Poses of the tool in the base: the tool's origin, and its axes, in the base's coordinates. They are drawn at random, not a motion.
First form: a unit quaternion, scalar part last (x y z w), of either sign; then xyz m.
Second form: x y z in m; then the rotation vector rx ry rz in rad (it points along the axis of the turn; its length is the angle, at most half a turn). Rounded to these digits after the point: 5 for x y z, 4 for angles.
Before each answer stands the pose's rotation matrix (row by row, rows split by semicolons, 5 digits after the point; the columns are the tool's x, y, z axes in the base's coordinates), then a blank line. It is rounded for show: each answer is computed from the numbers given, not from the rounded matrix.
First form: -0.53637 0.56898 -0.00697 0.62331 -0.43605 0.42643 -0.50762
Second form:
0.35242 -0.60168 0.71678; -0.61906 0.42451 0.66072; -0.70183 -0.67658 -0.22287

-0.43605 0.42643 -0.50762 -1.2317 1.3066 -0.0160
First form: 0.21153 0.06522 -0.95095 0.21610 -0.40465 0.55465 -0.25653
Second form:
-0.81711 0.43859 -0.37412; -0.38341 -0.89809 -0.21546; -0.43050 -0.03262 0.90200

-0.40465 0.55465 -0.25653 0.5862 0.1808 -2.6355
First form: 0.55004 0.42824 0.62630 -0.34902 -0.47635 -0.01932 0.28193
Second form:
-0.15128 0.90828 0.39005; 0.03392 -0.38959 0.92036; 0.98791 0.15246 0.02813

-0.47635 -0.01932 0.28193 -1.4254 -1.1098 -1.6231
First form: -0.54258 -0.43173 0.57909 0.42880 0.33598 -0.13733 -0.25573
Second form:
-0.04347 -0.02813 -0.99866; 0.96513 -0.25948 -0.03470; -0.25815 -0.96534 0.03843

0.33598 -0.13733 -0.25573 -1.3545 -1.0778 1.4457
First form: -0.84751 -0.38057 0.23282 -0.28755 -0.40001 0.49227 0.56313
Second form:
0.60192 0.77897 -0.17577; 0.51118 -0.54496 -0.66461; -0.61350 0.31020 -0.72622

-0.40001 0.49227 0.56313 2.2638 1.0165 -0.6219
